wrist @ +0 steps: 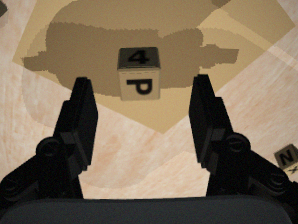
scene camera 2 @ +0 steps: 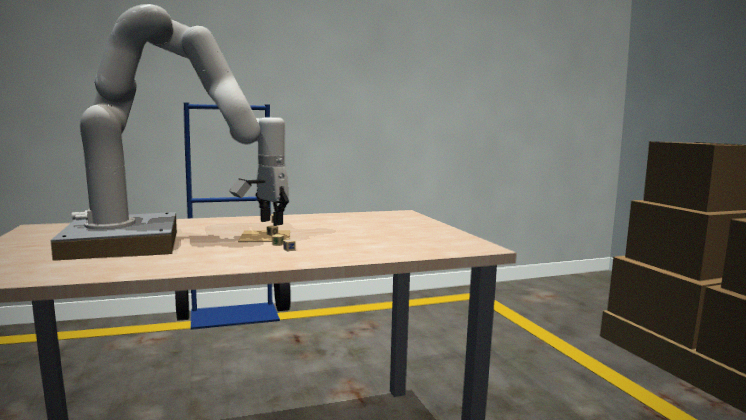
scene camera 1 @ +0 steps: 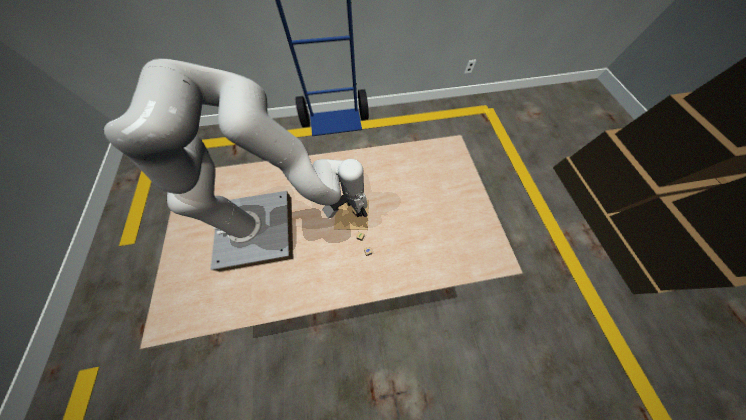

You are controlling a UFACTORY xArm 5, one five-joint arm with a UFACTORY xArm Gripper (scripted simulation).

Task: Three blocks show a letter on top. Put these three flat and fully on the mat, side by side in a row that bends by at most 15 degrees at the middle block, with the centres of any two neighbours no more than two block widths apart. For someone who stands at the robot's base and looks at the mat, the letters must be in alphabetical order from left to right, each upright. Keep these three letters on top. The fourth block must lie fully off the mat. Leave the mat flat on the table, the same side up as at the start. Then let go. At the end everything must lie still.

Note:
In view: my gripper (scene camera 2: 271,223) and a tan mat (wrist: 61,48).
My gripper also shows in the wrist view (wrist: 142,94).

